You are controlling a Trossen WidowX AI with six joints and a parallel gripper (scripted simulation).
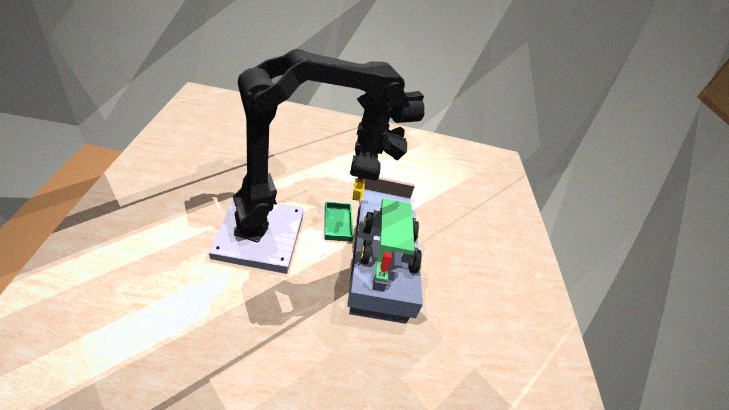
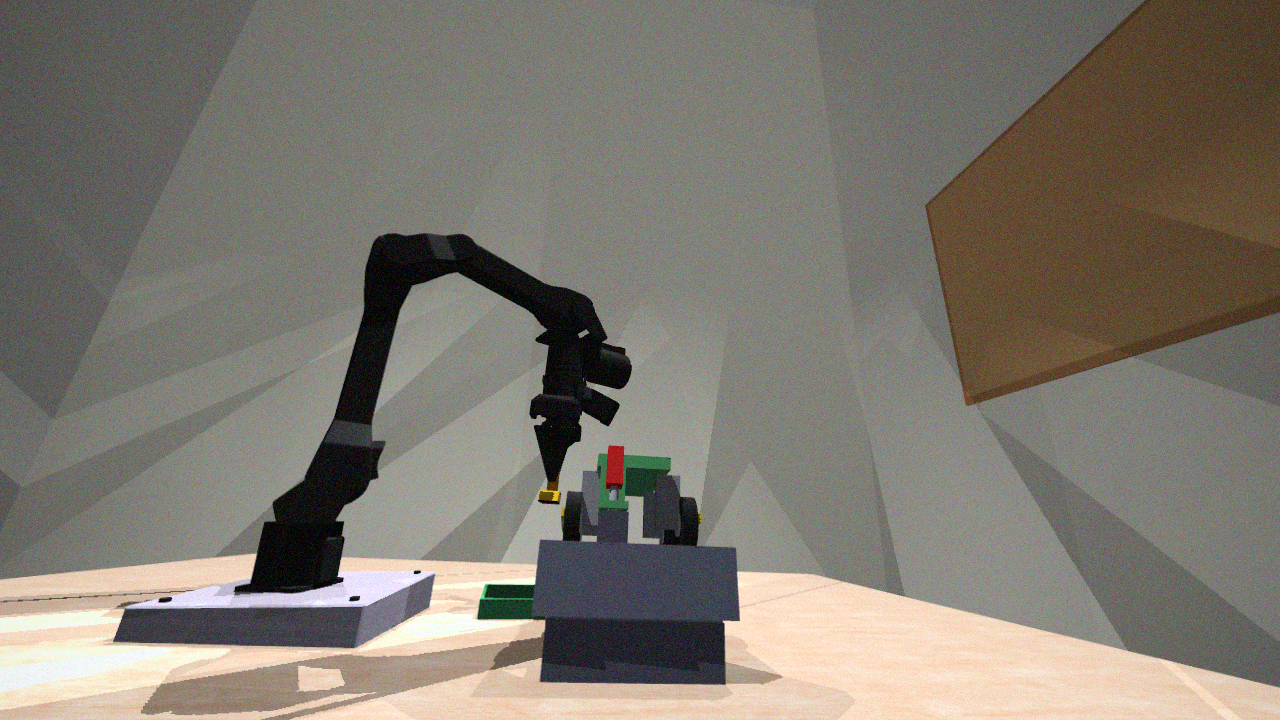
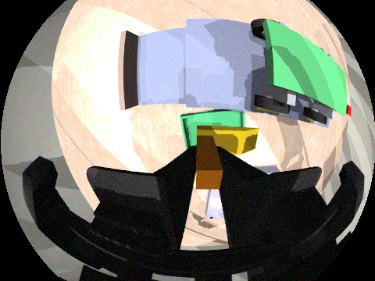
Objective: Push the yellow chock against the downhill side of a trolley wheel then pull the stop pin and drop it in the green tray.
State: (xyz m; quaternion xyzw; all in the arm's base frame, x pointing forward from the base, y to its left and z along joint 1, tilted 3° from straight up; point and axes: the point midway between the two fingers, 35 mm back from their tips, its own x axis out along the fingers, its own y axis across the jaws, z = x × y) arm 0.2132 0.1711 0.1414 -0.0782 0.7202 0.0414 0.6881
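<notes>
The red-headed stop pin lies 110 mm ahead of my gripper tip, 230 mm to the right of it and 20 mm below it. From my gripper tip the other things lie so: yellow chock 20 mm to the right, 10 mm below; trolley 120 mm ahead, 120 mm to the right, 40 mm below; green tray 30 mm behind, 30 mm to the right, 160 mm below.
</notes>
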